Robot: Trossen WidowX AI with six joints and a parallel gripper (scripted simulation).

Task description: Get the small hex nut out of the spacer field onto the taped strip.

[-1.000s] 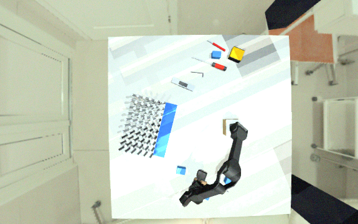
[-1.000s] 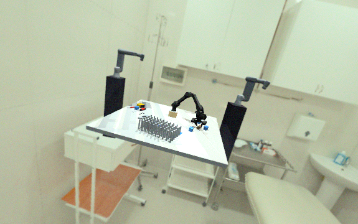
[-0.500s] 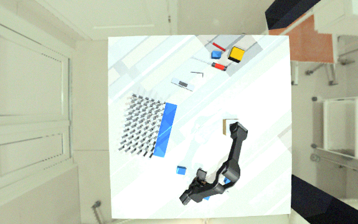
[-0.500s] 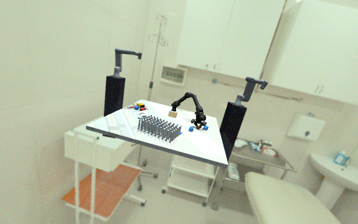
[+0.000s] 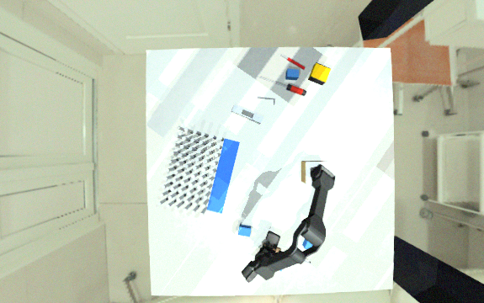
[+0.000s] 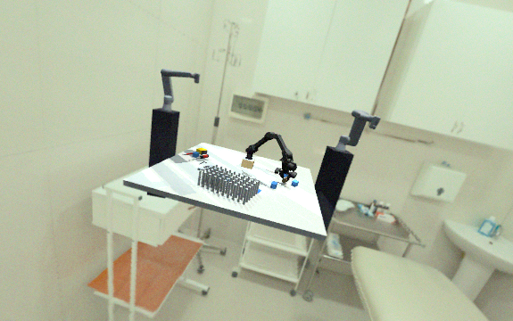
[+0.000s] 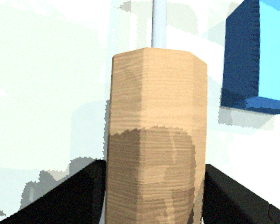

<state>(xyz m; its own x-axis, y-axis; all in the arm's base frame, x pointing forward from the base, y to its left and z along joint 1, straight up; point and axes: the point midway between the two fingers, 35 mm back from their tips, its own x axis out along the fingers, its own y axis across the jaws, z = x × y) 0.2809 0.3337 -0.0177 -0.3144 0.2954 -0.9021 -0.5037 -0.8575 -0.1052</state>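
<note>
My gripper tip is 90 mm past the hook tool and 50 mm to the right of it. Also, from my gripper tip: blue taped strip (180 mm ahead, 400 mm to the right, 40 mm below); yellow block (390 mm behind, 830 mm to the right, 10 mm below); grey flat tool (690 mm to the right, 20 mm below).
</note>
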